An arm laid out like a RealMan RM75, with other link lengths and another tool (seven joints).
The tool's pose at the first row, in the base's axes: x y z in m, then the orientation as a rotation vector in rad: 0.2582, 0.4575, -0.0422, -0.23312, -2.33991, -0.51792
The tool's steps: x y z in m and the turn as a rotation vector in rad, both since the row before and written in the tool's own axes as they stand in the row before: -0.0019, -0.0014, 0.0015, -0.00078, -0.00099, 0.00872; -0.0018, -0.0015, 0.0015, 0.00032, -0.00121, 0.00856; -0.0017, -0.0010, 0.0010, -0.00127, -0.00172, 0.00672; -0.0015, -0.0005, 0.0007, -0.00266, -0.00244, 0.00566; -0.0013, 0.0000, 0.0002, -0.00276, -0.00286, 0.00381; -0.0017, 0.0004, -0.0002, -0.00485, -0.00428, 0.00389; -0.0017, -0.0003, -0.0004, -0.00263, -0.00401, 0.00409; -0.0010, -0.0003, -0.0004, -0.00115, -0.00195, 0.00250; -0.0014, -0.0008, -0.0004, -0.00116, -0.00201, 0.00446; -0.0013, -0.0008, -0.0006, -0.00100, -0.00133, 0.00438; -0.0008, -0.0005, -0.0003, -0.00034, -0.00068, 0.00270; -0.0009, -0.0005, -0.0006, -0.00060, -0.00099, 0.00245; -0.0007, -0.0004, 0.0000, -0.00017, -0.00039, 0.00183; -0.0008, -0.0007, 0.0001, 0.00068, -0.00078, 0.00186
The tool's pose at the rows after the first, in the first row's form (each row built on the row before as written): 0.2582, 0.4568, -0.0449, -0.24389, -2.33869, -0.51458; 0.2581, 0.4560, -0.0476, -0.25402, -2.33791, -0.51001; 0.2584, 0.4555, -0.0497, -0.26292, -2.33772, -0.50820; 0.2589, 0.4553, -0.0513, -0.27148, -2.33818, -0.50853; 0.2597, 0.4553, -0.0523, -0.27808, -2.33947, -0.50986; 0.2612, 0.4555, -0.0532, -0.28621, -2.34169, -0.51359; 0.2626, 0.4550, -0.0542, -0.29345, -2.34401, -0.51460; 0.2635, 0.4545, -0.0547, -0.29751, -2.34503, -0.51469; 0.2645, 0.4535, -0.0556, -0.30386, -2.34558, -0.51384; 0.2655, 0.4524, -0.0563, -0.30983, -2.34551, -0.51287; 0.2661, 0.4518, -0.0568, -0.31333, -2.34538, -0.51195; 0.2669, 0.4510, -0.0572, -0.31677, -2.34557, -0.51144; 0.2673, 0.4506, -0.0578, -0.31909, -2.34542, -0.51074; 0.2676, 0.4500, -0.0586, -0.32118, -2.34580, -0.50900
